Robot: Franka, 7 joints.
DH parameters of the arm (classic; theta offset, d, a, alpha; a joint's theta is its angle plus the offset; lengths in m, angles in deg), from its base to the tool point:
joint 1: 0 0.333 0 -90
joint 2: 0 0 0 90
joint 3: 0 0.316 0.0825 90
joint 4: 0 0 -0.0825 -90
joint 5: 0 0.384 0 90
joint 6: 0 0 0.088 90
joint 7: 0 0.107 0 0
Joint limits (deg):
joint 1: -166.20..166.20
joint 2: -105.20..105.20
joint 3: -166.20..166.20
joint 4: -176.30..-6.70
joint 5: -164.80..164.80
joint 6: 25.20..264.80
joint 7: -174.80..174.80
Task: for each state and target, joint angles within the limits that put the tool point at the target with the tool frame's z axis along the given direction. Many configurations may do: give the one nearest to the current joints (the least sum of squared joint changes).
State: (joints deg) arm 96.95 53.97 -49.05 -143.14 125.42 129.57 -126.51
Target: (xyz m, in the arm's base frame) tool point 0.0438 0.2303 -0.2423 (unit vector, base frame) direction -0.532 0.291 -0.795
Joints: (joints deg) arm 99.54 86.58 -11.52 -117.52 134.34 118.27 -126.51
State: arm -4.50 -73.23 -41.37 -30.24 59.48 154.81 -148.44
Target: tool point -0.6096 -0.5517 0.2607 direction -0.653 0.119 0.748
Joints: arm 42.49 -103.80 -33.96 -8.32 68.61 105.36 -148.44
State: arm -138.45 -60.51 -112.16 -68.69 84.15 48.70 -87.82
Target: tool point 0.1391 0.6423 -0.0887 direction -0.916 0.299 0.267
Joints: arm -126.53 -102.74 -151.02 -43.00 63.60 85.77 -87.82
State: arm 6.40 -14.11 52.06 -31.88 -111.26 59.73 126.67
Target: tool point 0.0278 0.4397 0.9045 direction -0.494 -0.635 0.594
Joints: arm -32.55 -44.61 69.76 -80.37 -132.83 57.49 126.67
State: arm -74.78 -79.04 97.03 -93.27 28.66 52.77 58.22
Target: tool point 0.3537 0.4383 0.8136 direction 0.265 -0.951 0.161
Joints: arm -91.32 -69.46 52.67 -49.55 -12.21 81.89 58.22
